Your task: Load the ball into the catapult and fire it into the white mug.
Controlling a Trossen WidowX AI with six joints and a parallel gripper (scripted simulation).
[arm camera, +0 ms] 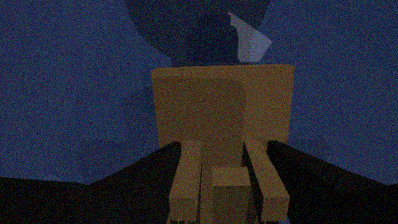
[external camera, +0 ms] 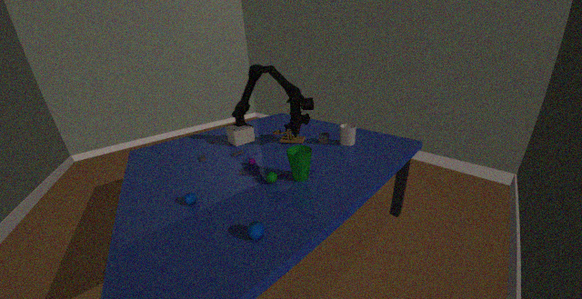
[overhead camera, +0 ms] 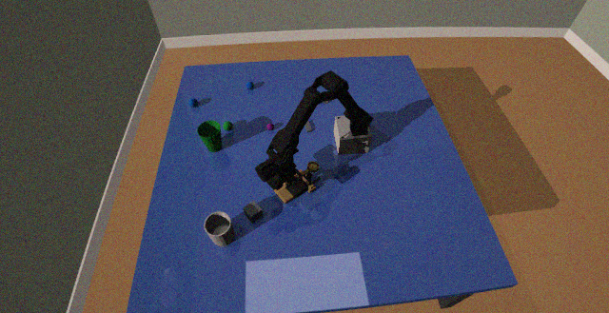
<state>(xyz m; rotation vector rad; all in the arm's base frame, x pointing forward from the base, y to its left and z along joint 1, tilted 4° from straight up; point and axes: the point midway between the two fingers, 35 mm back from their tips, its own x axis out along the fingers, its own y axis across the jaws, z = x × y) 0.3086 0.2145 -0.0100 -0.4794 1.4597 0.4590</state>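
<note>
My gripper tip is 60 mm short of the magenta ball, 330 mm to the left of it and 20 mm above it. Round my gripper tip: wooden catapult (60 mm behind, 30 mm to the right, 20 mm above); white mug (240 mm ahead, 170 mm to the left, 10 mm below); dark cube (130 mm ahead, 90 mm to the left, 10 mm below).
</note>
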